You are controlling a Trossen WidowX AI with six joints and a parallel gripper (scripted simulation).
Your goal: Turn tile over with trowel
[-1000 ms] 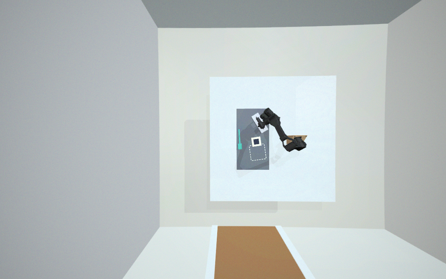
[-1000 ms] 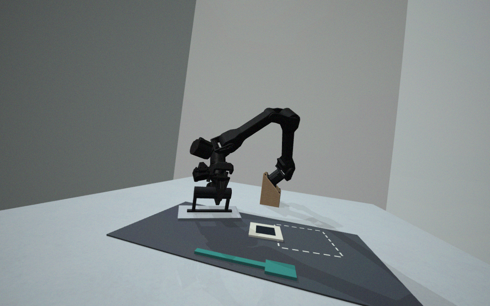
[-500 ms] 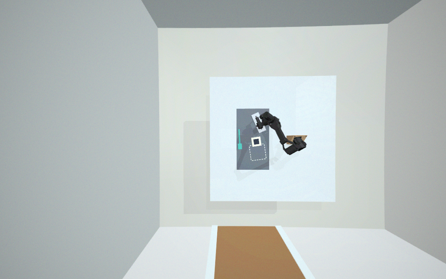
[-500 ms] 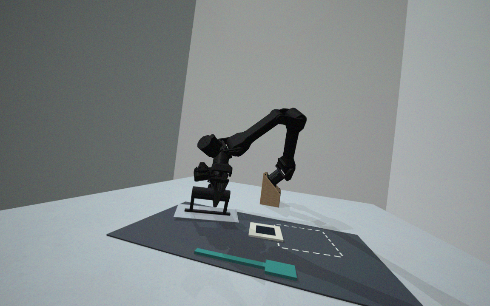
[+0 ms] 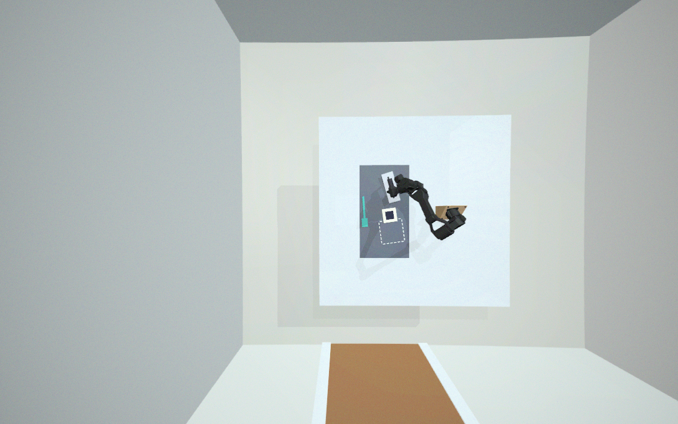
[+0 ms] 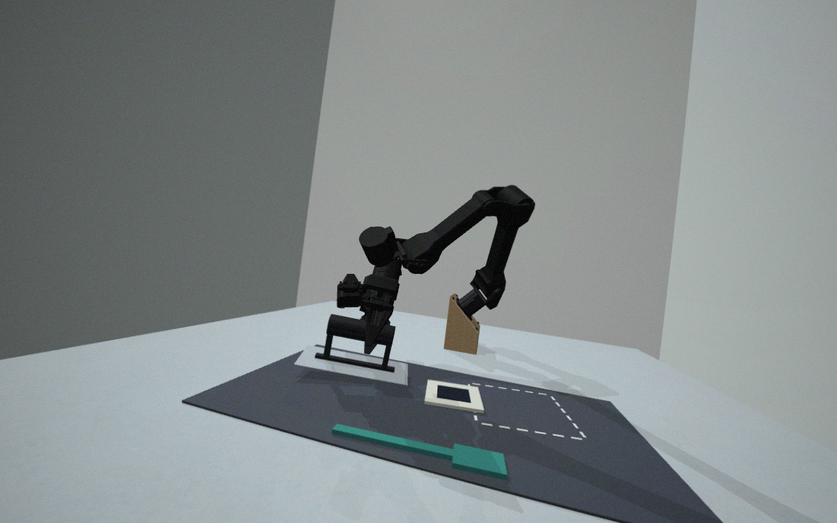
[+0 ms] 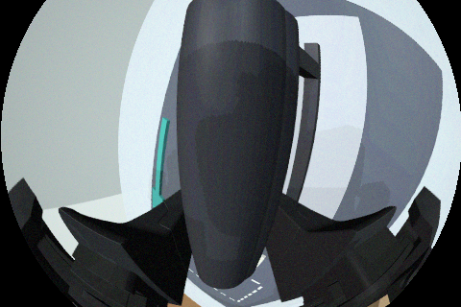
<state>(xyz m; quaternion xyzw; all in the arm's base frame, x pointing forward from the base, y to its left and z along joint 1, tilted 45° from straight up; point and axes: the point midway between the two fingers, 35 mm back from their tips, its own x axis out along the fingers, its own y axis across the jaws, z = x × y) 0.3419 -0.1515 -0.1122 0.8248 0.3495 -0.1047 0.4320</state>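
The dark mat is 3 cm ahead of my gripper tip, 13 cm to the left of it and 8 cm below it. Also, from my gripper tip: teal trowel 17 cm ahead, 13 cm to the left, 6 cm below; then cream tile 16 cm to the left, 6 cm below.
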